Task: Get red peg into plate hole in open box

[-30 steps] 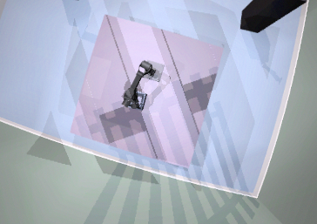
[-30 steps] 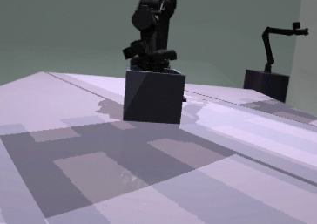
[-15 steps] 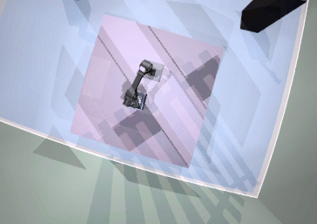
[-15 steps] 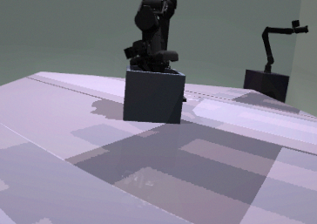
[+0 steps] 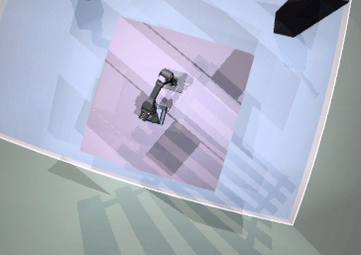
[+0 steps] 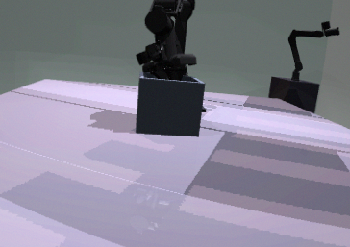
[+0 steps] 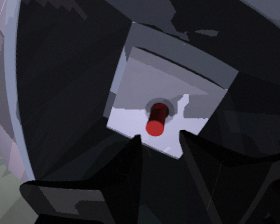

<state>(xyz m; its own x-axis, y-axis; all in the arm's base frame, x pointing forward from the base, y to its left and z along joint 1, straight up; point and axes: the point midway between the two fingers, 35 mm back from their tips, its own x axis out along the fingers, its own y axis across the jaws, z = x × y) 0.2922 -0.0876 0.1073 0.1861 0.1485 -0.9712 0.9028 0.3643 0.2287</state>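
My gripper tip is 40 mm above the red peg, 10 mm to the left of it and 10 mm short of it.
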